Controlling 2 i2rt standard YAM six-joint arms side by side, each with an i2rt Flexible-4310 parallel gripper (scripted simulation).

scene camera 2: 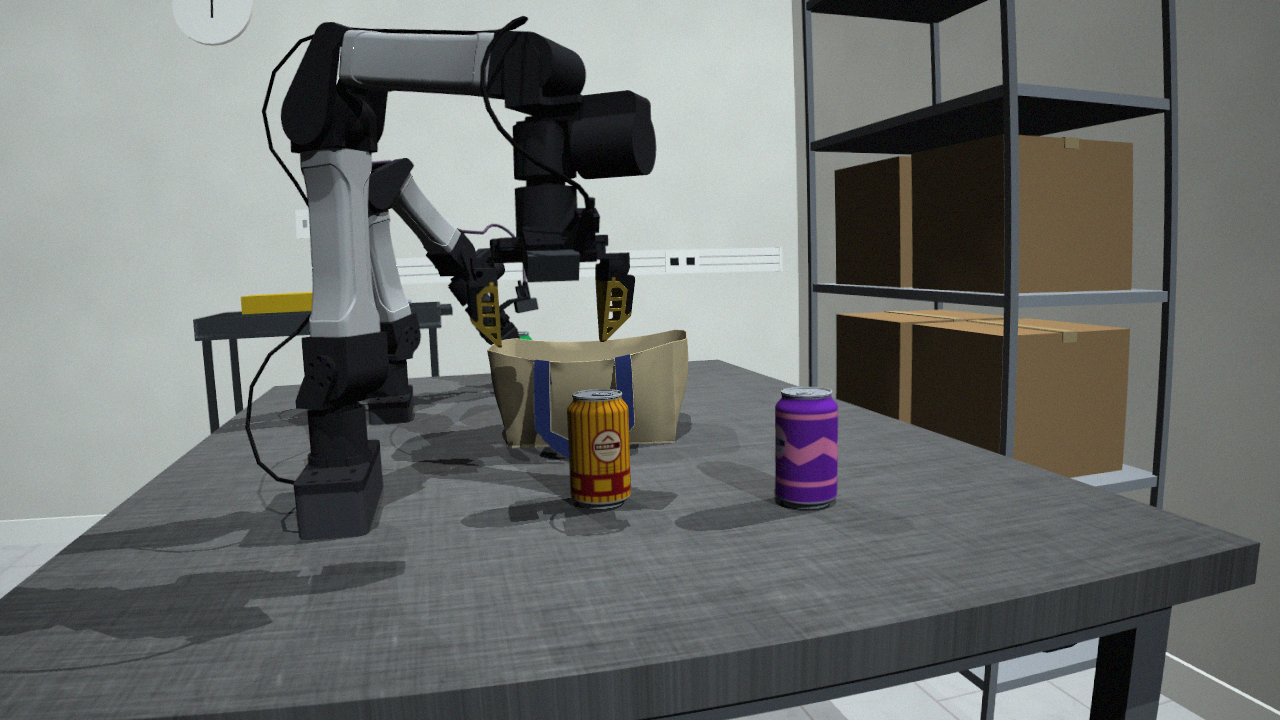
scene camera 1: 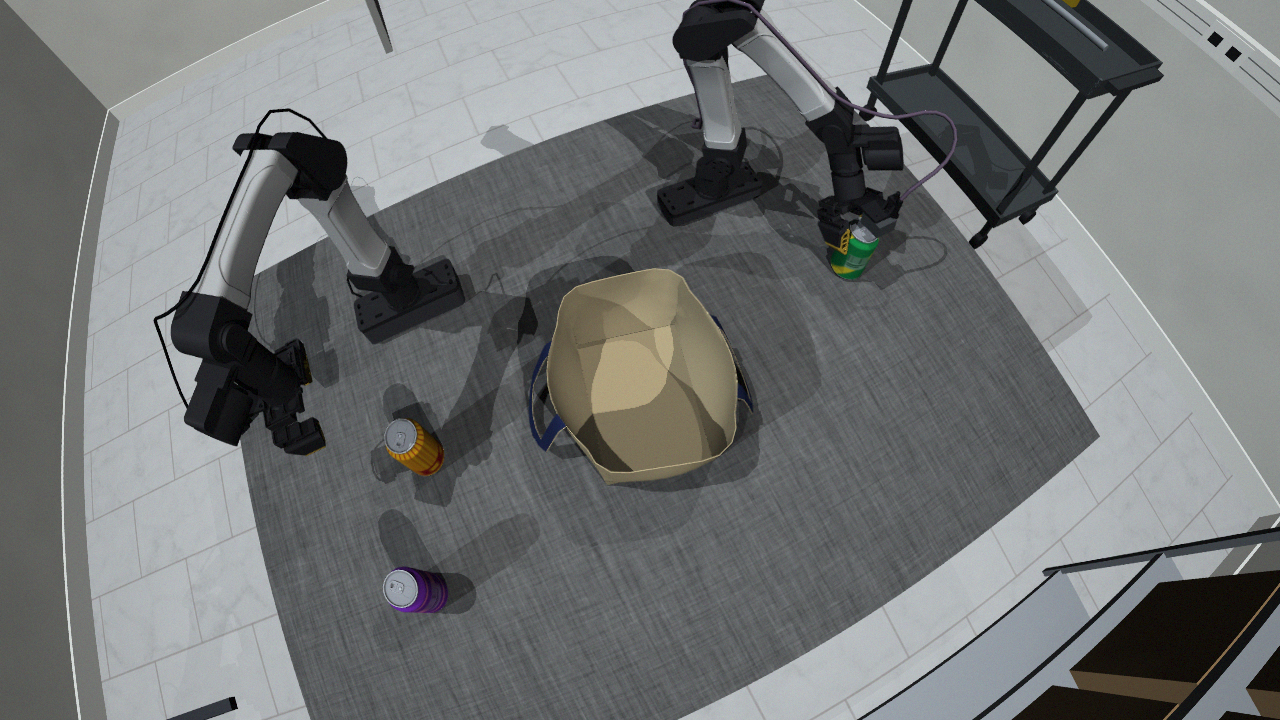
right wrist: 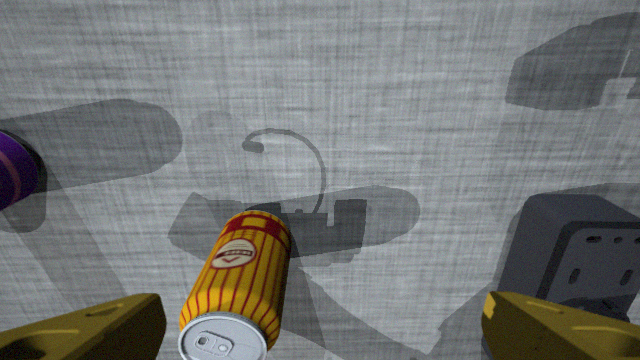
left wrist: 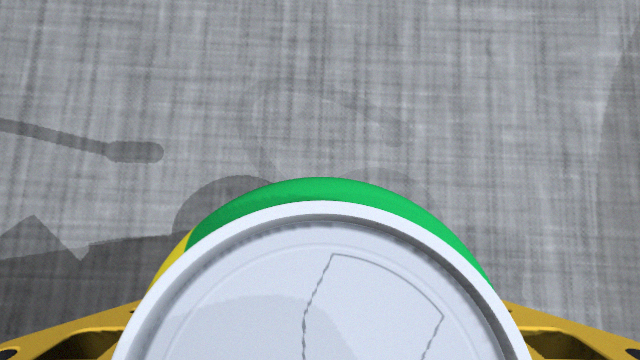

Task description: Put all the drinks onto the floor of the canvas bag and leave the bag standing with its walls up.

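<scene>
There is a canvas bag that I can see, and along with the bag I see my own grippers. My left gripper is visible to me, in the left wrist view too, while my right gripper, which I see as well, also appears in scene camera 1 and in the right wrist view.
</scene>
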